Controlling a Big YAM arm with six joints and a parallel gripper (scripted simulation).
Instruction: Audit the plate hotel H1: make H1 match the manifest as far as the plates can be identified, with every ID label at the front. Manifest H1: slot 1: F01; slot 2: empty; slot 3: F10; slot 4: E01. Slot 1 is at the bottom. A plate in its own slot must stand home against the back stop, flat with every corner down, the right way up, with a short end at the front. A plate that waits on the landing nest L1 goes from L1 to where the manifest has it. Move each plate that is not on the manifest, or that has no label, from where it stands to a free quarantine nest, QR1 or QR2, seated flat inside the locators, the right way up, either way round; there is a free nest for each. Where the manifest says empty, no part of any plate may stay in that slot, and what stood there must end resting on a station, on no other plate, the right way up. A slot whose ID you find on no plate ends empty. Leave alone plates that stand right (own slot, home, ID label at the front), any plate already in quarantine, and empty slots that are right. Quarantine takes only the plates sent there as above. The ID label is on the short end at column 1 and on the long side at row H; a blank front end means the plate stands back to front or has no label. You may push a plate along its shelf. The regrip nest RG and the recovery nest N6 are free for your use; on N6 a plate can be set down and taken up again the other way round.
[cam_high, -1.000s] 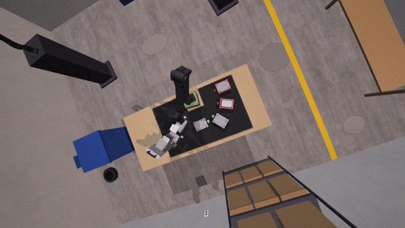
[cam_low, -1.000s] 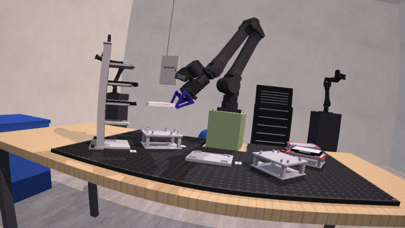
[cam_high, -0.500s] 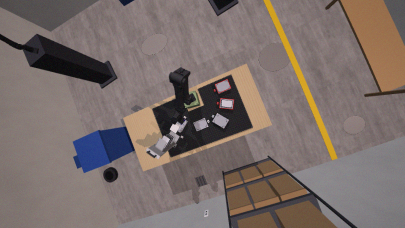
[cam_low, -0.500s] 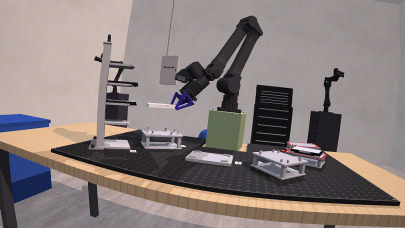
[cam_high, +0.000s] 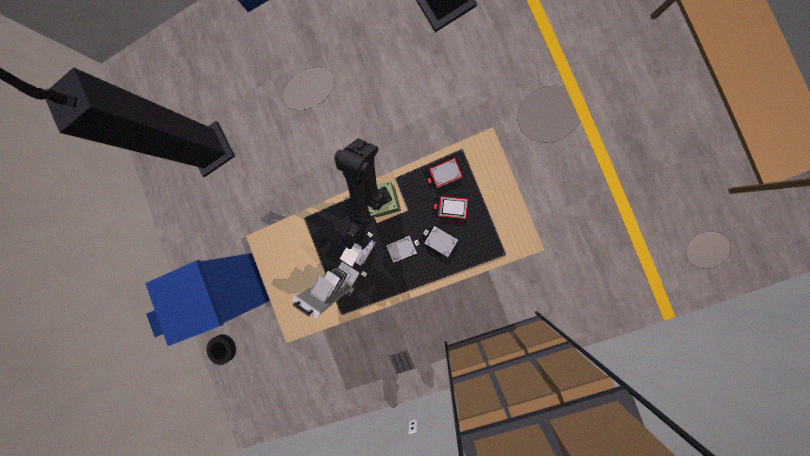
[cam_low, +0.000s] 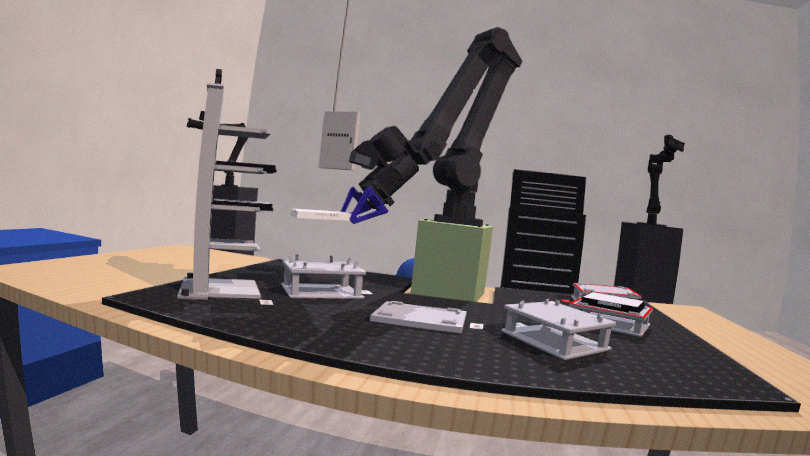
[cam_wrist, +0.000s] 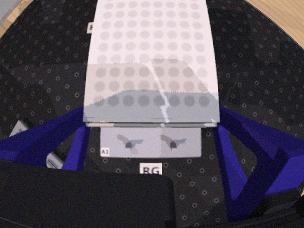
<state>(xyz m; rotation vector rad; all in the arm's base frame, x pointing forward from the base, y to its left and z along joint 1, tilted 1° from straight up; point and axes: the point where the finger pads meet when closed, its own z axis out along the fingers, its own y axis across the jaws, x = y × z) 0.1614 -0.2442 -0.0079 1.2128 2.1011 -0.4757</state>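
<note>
The white well plate is 30 mm ahead of my hand and 50 mm to the right of it. Also, from my hand: RG label (30 mm behind, 50 mm to the left, 170 mm below); H1 tag (180 mm ahead, 110 mm to the right, 170 mm below); regrip nest RG (30 mm ahead, 40 mm to the right, 110 mm below).
</note>
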